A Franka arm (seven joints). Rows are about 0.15 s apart.
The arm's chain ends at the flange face. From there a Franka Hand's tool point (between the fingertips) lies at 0.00 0.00 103.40 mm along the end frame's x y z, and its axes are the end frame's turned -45 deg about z.
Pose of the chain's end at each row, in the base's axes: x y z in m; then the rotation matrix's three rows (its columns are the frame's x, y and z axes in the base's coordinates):
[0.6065 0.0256 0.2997], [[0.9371 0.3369 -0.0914], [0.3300 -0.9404 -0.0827], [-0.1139 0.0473 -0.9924]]
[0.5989 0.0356 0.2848], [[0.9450 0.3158 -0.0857], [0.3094 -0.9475 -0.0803], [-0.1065 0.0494 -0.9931]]
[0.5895 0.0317 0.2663], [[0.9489 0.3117 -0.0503], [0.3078 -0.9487 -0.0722], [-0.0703 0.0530 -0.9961]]
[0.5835 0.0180 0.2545], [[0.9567 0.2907 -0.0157], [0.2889 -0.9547 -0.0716], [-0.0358 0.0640 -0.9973]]
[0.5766 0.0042 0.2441], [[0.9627 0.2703 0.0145], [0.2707 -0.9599 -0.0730], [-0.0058 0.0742 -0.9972]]
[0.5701 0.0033 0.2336], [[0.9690 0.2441 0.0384], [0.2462 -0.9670 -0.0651], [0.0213 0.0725 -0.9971]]
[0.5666 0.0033 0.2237], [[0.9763 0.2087 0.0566], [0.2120 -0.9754 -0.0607], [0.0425 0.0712 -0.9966]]
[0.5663 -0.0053 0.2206], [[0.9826 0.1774 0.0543], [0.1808 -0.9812 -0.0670], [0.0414 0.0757 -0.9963]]
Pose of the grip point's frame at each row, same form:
[0.5970 0.0170 0.1971], [[0.4244 0.9009 -0.0914], [0.8983 -0.4316 -0.0827], [-0.1140 -0.0471 -0.9924]]
[0.5900 0.0273 0.1821], [[0.4449 0.8915 -0.0857], [0.8888 -0.4512 -0.0803], [-0.1102 -0.0404 -0.9931]]
[0.5843 0.0242 0.1633], [[0.4506 0.8914 -0.0503], [0.8885 -0.4532 -0.0722], [-0.0872 -0.0122 -0.9961]]
[0.5819 0.0106 0.1514], [[0.4709 0.8820 -0.0157], [0.8794 -0.4708 -0.0716], [-0.0706 0.0199 -0.9973]]
[0.5781 -0.0033 0.1410], [[0.4896 0.8719 0.0145], [0.8702 -0.4873 -0.0730], [-0.0566 0.0484 -0.9972]]
[0.5741 -0.0034 0.1305], [[0.5126 0.8578 0.0384], [0.8579 -0.5097 -0.0651], [-0.0362 0.0663 -0.9971]]
[0.5725 -0.0030 0.1207], [[0.5428 0.8379 0.0566], [0.8396 -0.5398 -0.0607], [-0.0203 0.0804 -0.9966]]
[0.5719 -0.0122 0.1176], [[0.5694 0.8202 0.0543], [0.8217 -0.5660 -0.0670], [-0.0243 0.0828 -0.9963]]

